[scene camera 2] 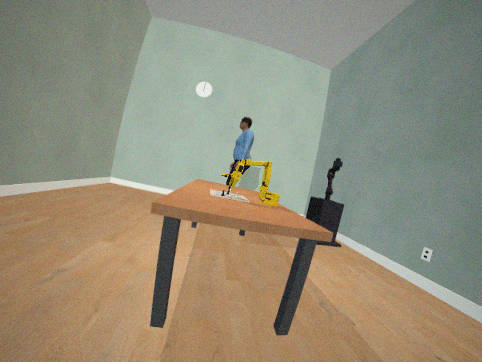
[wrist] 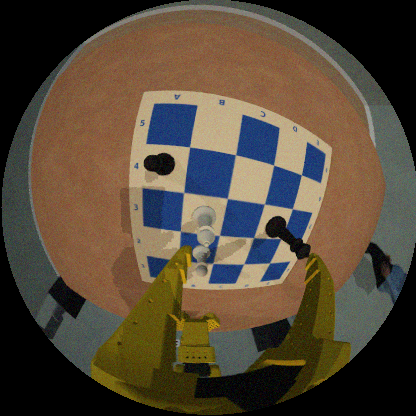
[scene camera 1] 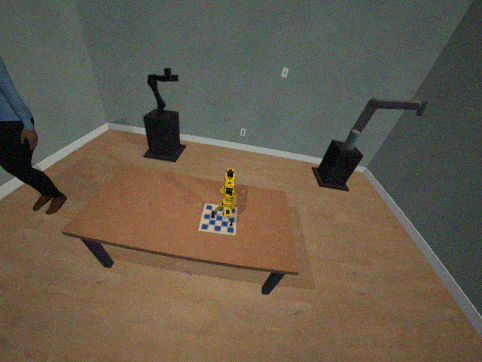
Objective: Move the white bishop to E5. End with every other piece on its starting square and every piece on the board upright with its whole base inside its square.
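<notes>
The white bishop stands upright on B3 in the wrist view, its pointed head toward the jaws. A smaller white piece stands just behind it on B2. My gripper is open and empty above the chessboard. The bishop is beyond the left jaw's tip, near that jaw's inner side, and not held. A tall black piece stands on D3; its head shows close to the right jaw's tip. A short black piece stands on A4. E5 shows at the board's far right corner.
The board lies on a wooden table. The yellow arm's base stands beside the board. Two other arms stand on black pedestals on the floor behind the table. A person stands past the table's end.
</notes>
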